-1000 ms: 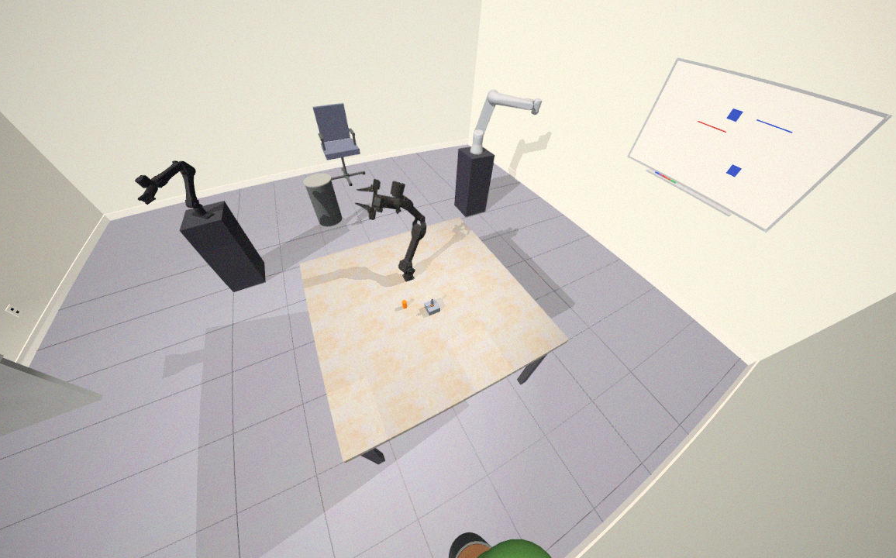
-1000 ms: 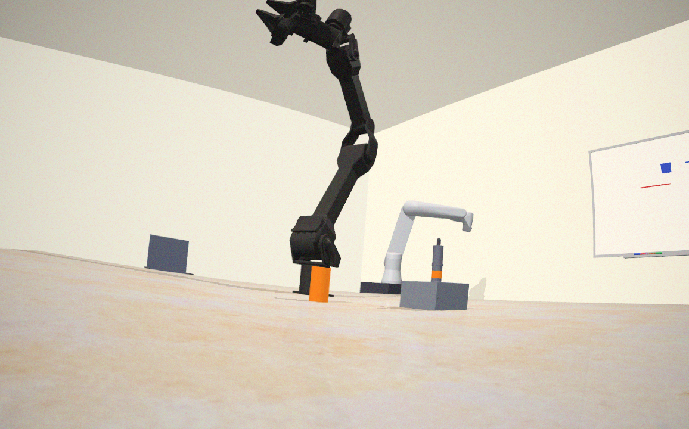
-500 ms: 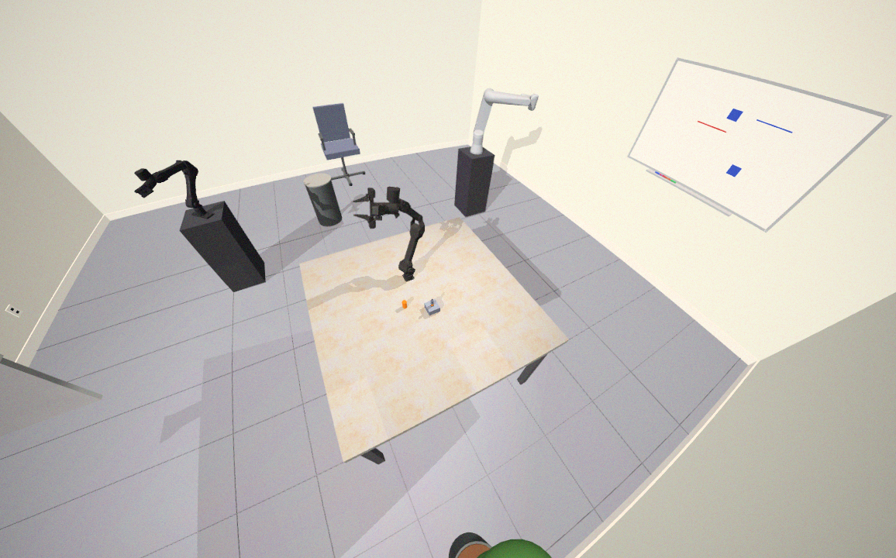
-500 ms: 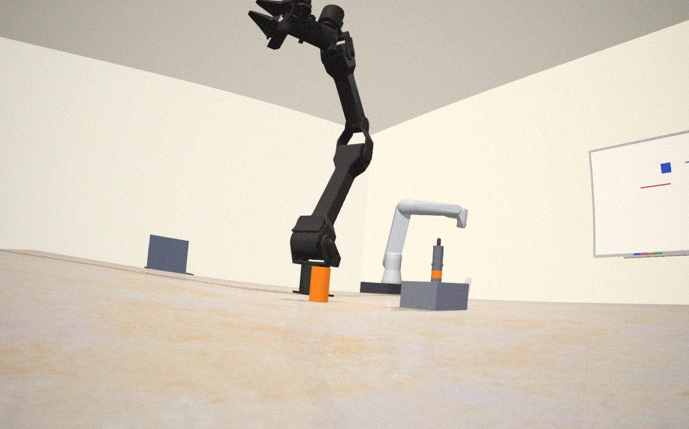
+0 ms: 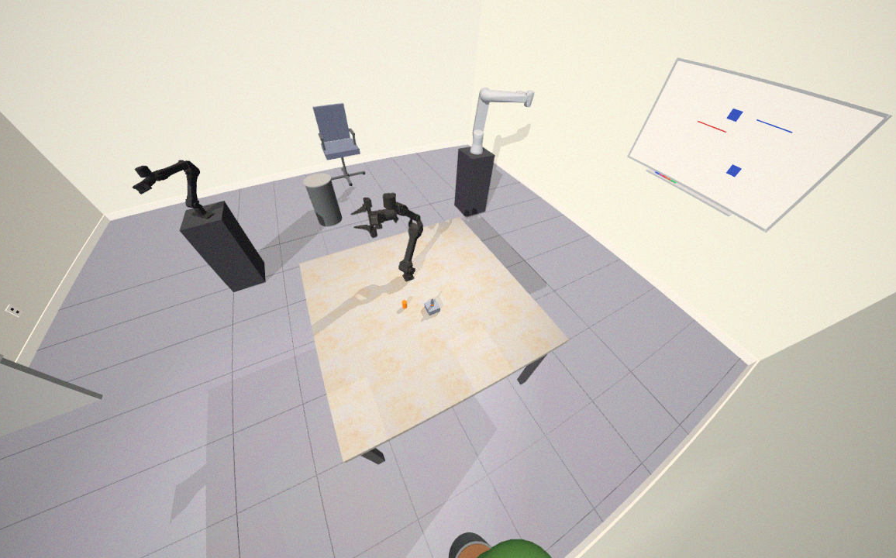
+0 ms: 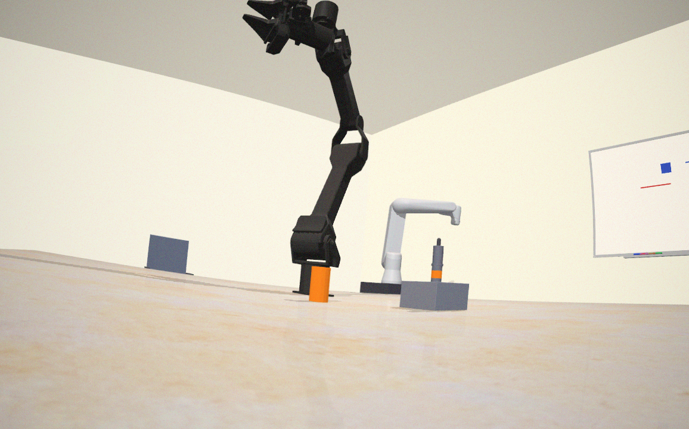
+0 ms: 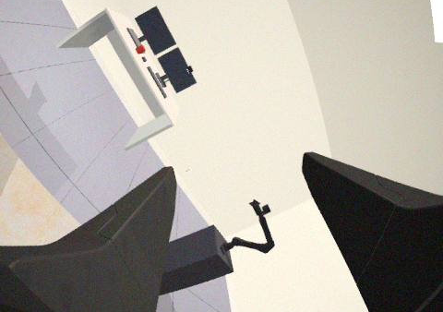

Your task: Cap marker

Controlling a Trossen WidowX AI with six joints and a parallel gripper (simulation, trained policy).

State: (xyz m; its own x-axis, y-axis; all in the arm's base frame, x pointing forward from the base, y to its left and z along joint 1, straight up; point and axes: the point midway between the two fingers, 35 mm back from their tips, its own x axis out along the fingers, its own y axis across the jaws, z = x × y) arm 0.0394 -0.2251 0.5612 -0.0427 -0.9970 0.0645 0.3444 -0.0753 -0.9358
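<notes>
Right now my gripper tip is 180 mm short of the orange cap, 150 mm to the right of it and 540 mm above it. From my gripper tip the other things lie so: grey holder block 270 mm ahead, 290 mm to the left, 540 mm below.
</notes>
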